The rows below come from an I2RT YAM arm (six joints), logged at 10 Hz.
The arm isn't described. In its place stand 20 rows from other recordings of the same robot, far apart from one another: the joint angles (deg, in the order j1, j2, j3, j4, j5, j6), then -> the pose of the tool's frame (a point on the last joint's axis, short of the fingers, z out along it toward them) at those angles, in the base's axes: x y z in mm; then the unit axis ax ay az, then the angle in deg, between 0 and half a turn.
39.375 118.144 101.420 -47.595 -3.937 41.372 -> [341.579 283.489 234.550 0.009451 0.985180 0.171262 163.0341]
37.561 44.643 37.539 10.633 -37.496 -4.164 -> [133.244 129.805 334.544 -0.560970 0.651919 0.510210 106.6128]
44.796 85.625 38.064 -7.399 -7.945 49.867 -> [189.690 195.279 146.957 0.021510 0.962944 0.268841 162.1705]
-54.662 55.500 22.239 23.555 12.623 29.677 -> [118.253 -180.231 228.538 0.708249 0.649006 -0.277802 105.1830]
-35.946 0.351 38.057 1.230 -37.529 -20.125 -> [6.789 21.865 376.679 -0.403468 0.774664 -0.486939 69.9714]
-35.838 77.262 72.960 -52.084 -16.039 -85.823 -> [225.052 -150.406 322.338 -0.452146 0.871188 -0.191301 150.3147]
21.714 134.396 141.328 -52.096 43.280 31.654 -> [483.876 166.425 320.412 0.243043 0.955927 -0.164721 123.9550]
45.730 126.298 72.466 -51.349 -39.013 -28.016 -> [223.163 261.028 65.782 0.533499 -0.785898 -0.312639 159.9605]
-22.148 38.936 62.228 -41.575 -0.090 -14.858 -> [111.186 -45.196 397.017 0.061423 0.972909 -0.222880 112.4812]
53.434 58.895 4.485 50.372 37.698 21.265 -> [122.876 129.117 168.034 0.026266 0.962570 0.269756 97.9651]
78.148 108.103 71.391 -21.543 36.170 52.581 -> [100.325 375.764 178.705 -0.129201 0.984219 0.120915 135.3590]
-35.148 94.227 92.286 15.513 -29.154 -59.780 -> [327.651 -209.477 453.111 -0.412696 0.697985 -0.585234 102.0766]
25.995 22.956 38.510 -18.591 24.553 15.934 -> [99.131 31.881 334.330 0.114441 0.984604 0.132132 93.8311]
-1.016 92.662 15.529 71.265 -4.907 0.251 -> [254.222 -1.463 140.538 -0.027572 0.998943 0.036770 95.9323]
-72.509 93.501 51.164 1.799 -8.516 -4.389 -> [107.406 -323.295 185.376 0.518047 0.825969 -0.222267 136.7325]
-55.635 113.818 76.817 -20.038 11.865 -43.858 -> [229.678 -348.843 164.167 0.127747 0.951169 -0.280996 167.7510]
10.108 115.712 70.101 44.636 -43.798 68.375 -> [437.191 102.967 216.558 0.099489 0.748637 0.655473 140.7893]
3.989 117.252 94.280 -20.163 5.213 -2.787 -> [468.833 29.451 232.986 -0.039361 0.998386 -0.040932 133.1345]
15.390 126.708 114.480 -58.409 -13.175 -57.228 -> [447.117 131.489 229.379 -0.607229 0.793142 0.046898 157.3439]
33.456 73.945 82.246 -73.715 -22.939 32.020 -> [180.226 135.721 364.844 -0.054468 0.959338 0.276956 171.9210]
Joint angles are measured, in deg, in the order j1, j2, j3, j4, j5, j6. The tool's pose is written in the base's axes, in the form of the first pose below.
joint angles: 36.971, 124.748, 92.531, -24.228, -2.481, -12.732
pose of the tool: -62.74 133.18 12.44 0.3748 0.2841 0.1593
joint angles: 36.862, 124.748, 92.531, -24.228, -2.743, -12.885
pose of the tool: -62.89 133.12 12.67 0.3753 0.2835 0.1593
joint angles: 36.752, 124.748, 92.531, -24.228, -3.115, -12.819
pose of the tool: -62.83 133.19 13.12 0.3757 0.2829 0.1593
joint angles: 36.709, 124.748, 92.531, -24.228, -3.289, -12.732
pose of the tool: -62.75 133.25 13.36 0.3758 0.2828 0.1593
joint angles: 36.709, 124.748, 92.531, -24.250, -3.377, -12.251
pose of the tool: -62.25 133.55 13.65 0.3757 0.2828 0.1593
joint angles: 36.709, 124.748, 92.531, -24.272, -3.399, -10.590
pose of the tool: -60.36 134.55 14.29 0.3757 0.2828 0.1592
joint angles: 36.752, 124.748, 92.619, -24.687, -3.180, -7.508
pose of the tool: -56.87 136.60 15.10 0.3753 0.2827 0.1593
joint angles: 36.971, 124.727, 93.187, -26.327, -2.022, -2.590
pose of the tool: -51.19 140.11 15.21 0.3738 0.2830 0.1607
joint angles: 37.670, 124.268, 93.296, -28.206, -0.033, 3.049
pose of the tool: -44.78 143.65 14.47 0.3686 0.2846 0.1629
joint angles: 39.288, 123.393, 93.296, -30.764, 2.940, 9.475
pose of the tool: -38.06 146.93 12.74 0.3577 0.2903 0.1673
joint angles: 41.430, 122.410, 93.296, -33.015, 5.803, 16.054
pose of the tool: -31.61 149.13 11.41 0.3442 0.2990 0.1729
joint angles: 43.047, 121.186, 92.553, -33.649, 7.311, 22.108
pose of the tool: -25.32 150.25 12.04 0.3329 0.3048 0.1778
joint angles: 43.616, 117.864, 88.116, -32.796, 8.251, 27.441
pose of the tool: -18.79 151.33 12.69 0.3193 0.2972 0.1805
